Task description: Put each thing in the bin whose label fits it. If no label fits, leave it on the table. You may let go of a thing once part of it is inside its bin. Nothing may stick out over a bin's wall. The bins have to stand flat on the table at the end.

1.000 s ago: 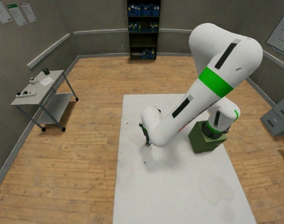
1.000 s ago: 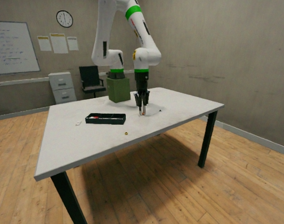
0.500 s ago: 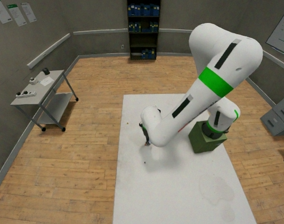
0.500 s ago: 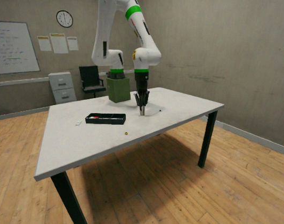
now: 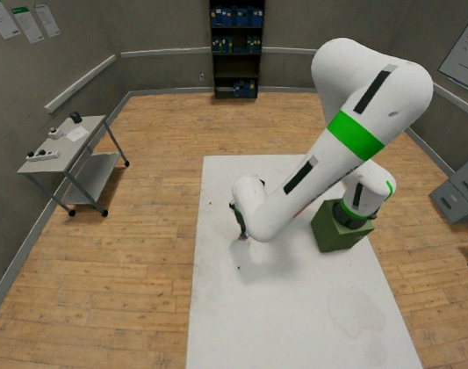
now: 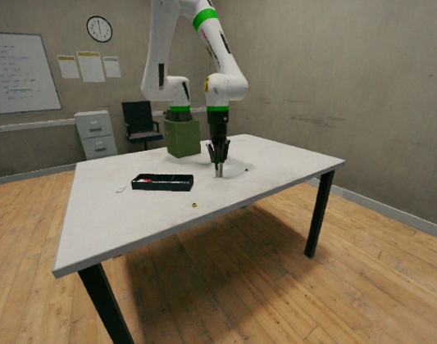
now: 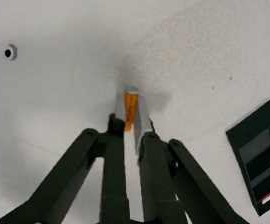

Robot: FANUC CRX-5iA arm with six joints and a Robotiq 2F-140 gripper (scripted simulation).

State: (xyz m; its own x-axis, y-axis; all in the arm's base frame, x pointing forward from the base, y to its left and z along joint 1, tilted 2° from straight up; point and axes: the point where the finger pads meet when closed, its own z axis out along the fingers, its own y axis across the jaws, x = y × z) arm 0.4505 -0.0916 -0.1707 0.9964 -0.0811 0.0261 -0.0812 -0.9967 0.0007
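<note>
Now: hand 250 mm to the left of the black bin tray, 90 mm past it and 20 mm above it. From my hand the other things lie so: yellow ring (240 mm to the right, 130 mm ahead, 30 mm below); red piece (300 mm to the right, 170 mm behind, 20 mm below); orange object (30 mm below).
</note>
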